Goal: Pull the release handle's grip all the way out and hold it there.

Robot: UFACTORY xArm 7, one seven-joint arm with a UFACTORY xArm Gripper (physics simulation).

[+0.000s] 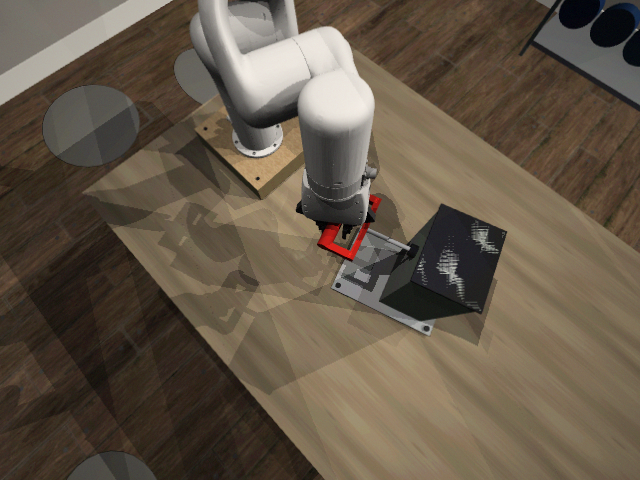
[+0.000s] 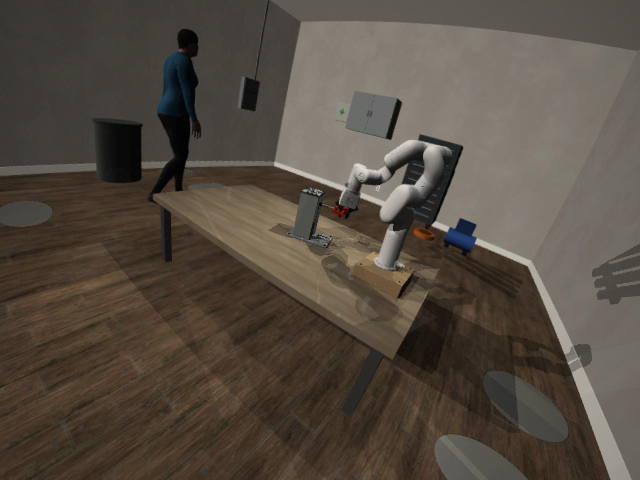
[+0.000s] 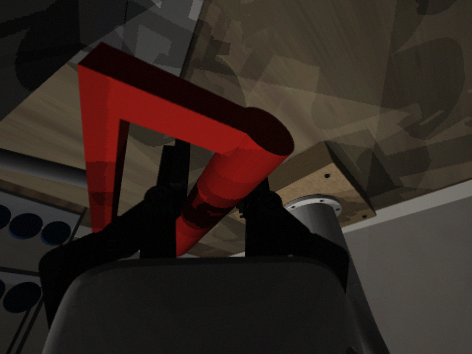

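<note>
The release handle's red grip (image 1: 338, 251) (image 2: 339, 210) (image 3: 230, 172) is a rectangular frame with a thick round bar on its outer side. A pale rod (image 1: 390, 240) (image 2: 327, 206) (image 3: 45, 169) joins the frame to a dark, tall housing (image 1: 465, 258) (image 2: 307, 214), and a length of it shows between them. The housing stands on a light grey base plate (image 1: 361, 294). My gripper (image 1: 333, 230) (image 3: 214, 144) is shut on the round bar, with one black finger inside the frame and the other outside. The grip is held above the table, apart from the housing. The far end of the bar is hidden.
The wooden table (image 1: 465, 387) (image 2: 248, 227) carries the housing and the arm's wooden base block (image 1: 279, 175) (image 2: 379, 279) (image 3: 310, 175). A person (image 2: 178, 85) in a blue top is beyond the table's far end, near a dark bin (image 2: 117, 149).
</note>
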